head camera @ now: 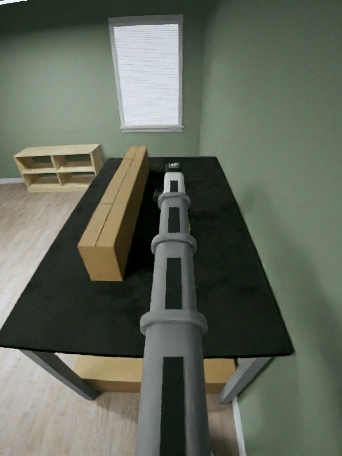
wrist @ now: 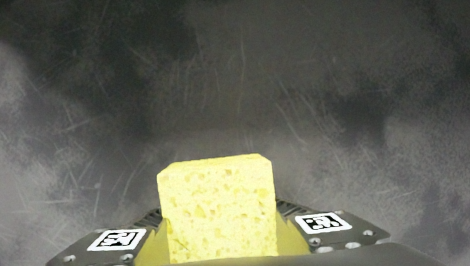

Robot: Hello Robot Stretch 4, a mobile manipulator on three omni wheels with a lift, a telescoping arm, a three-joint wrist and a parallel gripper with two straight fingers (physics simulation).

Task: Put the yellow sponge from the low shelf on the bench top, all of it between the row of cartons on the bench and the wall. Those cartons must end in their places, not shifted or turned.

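Frame: origin at the robot's base, x left, y ahead, z down, level; metres.
Where they show: gripper, fingertip midpoint: (wrist: 221, 215).
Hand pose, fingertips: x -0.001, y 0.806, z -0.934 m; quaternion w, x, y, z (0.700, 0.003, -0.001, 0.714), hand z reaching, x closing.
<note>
Each offset is from my fingertips to the centre of the thing. "pt": to the spot under its first point. Level surfaces: height alone.
The yellow sponge @(dx -0.012, dy +0.000, dz -0.009 m) (wrist: 220, 222) is upright between the two fingers of my gripper (wrist: 221, 215) in the wrist view, with both fingers against its sides. The dark bench top lies beyond it; I cannot tell whether the sponge touches it. In the head view a sliver of the sponge @(pt dx -0.061, dy -0.009, dz -0.031 m) (head camera: 189, 227) shows right of the arm, which hides the gripper. The row of cartons @(dx +0.254, dy -0.103, dz -0.042 m) (head camera: 106, 227) runs lengthwise on the black bench top @(dz +0.048 m) (head camera: 245, 300), left of the arm, straight and apart from it. The green wall (head camera: 285, 190) runs along the bench's right side.
The telescoping arm (head camera: 173, 340) reaches over the bench between the cartons and the wall. The low wooden shelf @(dz +0.352 m) (head camera: 60, 150) stands at the back left. More cartons @(dx +0.344, dy -0.261, dz +0.827 m) (head camera: 110, 371) lie under the bench, between its grey legs @(pt dx +0.497, dy -0.450, dz +0.470 m) (head camera: 65, 375). A window (head camera: 148, 75) is in the far wall.
</note>
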